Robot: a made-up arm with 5 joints.
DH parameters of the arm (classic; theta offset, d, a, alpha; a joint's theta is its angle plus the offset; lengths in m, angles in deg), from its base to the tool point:
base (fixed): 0 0.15 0 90
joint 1: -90 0.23 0.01 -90
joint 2: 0 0.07 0.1 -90
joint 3: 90 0.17 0.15 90
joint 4: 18.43 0 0.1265 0
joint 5: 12.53 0 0.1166 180
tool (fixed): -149.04 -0.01 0 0
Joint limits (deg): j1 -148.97..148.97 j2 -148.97..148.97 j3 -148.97..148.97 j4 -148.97..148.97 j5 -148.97..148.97
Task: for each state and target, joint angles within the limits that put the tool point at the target. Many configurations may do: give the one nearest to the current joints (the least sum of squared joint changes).
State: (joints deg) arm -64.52 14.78 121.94 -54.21 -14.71
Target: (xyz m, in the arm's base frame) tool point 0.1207 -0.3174 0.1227
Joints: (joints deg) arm -61.84 14.28 95.43 -82.48 -30.30
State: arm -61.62 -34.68 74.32 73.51 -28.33
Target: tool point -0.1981 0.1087 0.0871
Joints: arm -58.99 -48.99 64.97 64.30 -57.24
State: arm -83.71 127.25 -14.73 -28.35 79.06
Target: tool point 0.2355 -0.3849 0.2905
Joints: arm -96.99 138.83 9.89 -25.33 102.17
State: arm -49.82 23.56 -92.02 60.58 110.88
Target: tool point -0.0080 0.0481 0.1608
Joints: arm -50.20 41.80 -37.79 44.21 140.42
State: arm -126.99 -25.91 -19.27 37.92 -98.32
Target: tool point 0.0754 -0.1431 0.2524
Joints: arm -130.16 -20.98 36.37 -8.90 -130.87
